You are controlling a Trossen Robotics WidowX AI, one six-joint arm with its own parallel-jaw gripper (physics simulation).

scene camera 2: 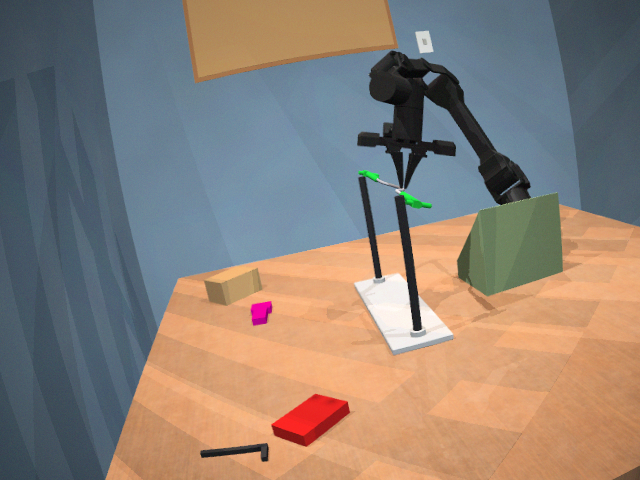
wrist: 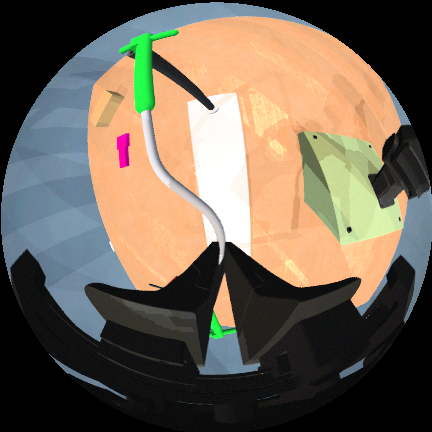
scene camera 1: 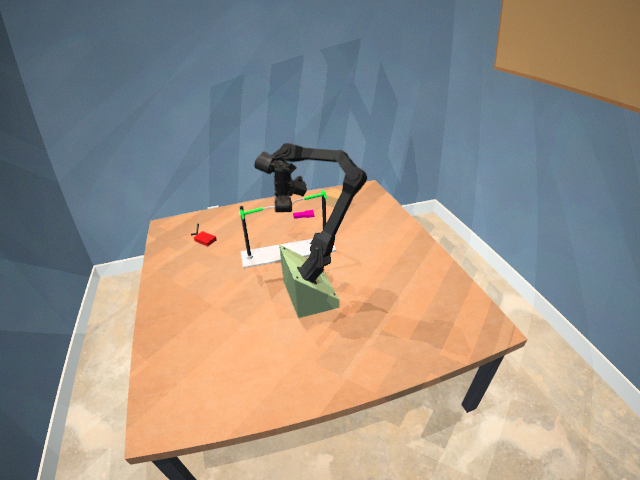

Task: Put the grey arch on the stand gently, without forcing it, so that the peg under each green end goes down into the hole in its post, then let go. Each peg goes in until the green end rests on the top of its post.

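Places are measured from the arm's base along level axes (x up, y back, z right), in centimetres.
Pixels of known places: gripper, fingertip midpoint: (scene camera 2: 403, 188) (wrist: 220, 247); arm's base at its link origin: (scene camera 2: 524, 217) (wrist: 381, 189) (scene camera 1: 306, 275).
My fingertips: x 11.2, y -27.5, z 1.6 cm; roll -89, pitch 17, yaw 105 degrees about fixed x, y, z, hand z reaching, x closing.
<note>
Ahead of a thing's pixels: the offset from my fingertips to its top centre. "spot": to the spot under its first point.
My gripper (scene camera 2: 403, 188) (wrist: 220, 247) is shut on the middle of the grey arch (scene camera 1: 298, 200) (scene camera 2: 386, 182) (wrist: 172, 184), above the stand's white base (scene camera 1: 269, 254) (scene camera 2: 390, 307) (wrist: 220, 150). In scene camera 2 the near green end @(spot: dx +0.4, dy -4.7, dz -15.5 cm) (scene camera 2: 413, 200) (scene camera 1: 253, 210) lies right of the near post @(dx +0.4, dy -6.7, dz -14.7 cm) (scene camera 2: 408, 258) (scene camera 1: 246, 235), whose top shows uncovered. The far green end @(dx +2.5, dy -1.2, dz +14.0 cm) (scene camera 2: 369, 176) (scene camera 1: 314, 196) (wrist: 144, 77) is close over the far post @(dx +0.4, dy -2.3, dz +17.8 cm) (scene camera 2: 370, 232) (scene camera 1: 324, 211) (wrist: 182, 80); in the wrist view that post's top shows left of it. The pegs and holes cannot be made out.
The green wedge (scene camera 1: 310, 297) (scene camera 2: 522, 248) (wrist: 325, 200) carries the arm. A magenta block @(dx -22.5, dy -30.2, dz +18.4 cm) (scene camera 1: 303, 213) (scene camera 2: 260, 313) (wrist: 123, 150), a tan block @(dx -18.0, dy -34.3, dz +38.3 cm) (scene camera 2: 219, 291) (wrist: 106, 109), a red block @(dx -22.0, dy -29.9, dz -31.1 cm) (scene camera 1: 205, 238) (scene camera 2: 310, 417) and a black hooked bar @(dx -23.2, dy -41.8, dz -34.9 cm) (scene camera 2: 232, 451) lie on the table.
</note>
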